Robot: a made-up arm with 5 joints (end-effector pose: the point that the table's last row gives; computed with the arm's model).
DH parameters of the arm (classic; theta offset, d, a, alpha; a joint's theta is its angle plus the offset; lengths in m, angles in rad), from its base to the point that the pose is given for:
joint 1: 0 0.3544 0 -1.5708
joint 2: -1.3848 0 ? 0
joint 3: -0.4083 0 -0.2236 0
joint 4: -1.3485 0 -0.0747 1.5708
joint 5: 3.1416 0.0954 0 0
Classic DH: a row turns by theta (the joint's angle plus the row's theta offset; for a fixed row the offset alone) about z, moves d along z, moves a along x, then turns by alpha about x.
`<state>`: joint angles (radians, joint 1 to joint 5).
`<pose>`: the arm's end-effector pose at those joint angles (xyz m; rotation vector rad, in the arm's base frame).
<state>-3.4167 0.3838 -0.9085 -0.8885 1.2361</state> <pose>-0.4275 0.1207 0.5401 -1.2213 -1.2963 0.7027</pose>
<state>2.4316 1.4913 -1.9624 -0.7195 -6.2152</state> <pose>-0.4571 0.3929 0.1797 -0.7490 -1.8273 -0.4220</pose>
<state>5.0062 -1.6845 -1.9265 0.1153 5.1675</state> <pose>-0.1710 0.5651 0.6151 -0.3613 0.0292 0.7409</pose>
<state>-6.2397 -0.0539 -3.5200 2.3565 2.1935</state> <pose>0.0247 0.0011 0.9113 -0.9380 1.7343 -0.6006</pose>
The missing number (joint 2, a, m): 0.3455
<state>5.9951 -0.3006 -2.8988 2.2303 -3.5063</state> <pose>0.0188 -0.0056 0.9201 -0.0841 2.1950 -0.3708</pose>
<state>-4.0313 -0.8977 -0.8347 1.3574 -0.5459</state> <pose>-0.0542 0.0669 0.6384 -0.4854 -2.7960 -0.3541</pose>
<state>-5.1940 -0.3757 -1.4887 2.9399 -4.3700</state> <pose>0.0375 0.0717 0.6929 1.8942 -0.8278 -0.0857</pose>
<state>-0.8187 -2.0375 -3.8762 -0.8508 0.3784</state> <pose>-0.1738 0.1858 -0.0125 2.4404 -1.6644 0.7074</pose>
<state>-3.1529 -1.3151 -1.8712 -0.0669 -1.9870</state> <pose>0.4562 -0.0052 0.8043 -0.1107 0.0730 -1.9959</pose>
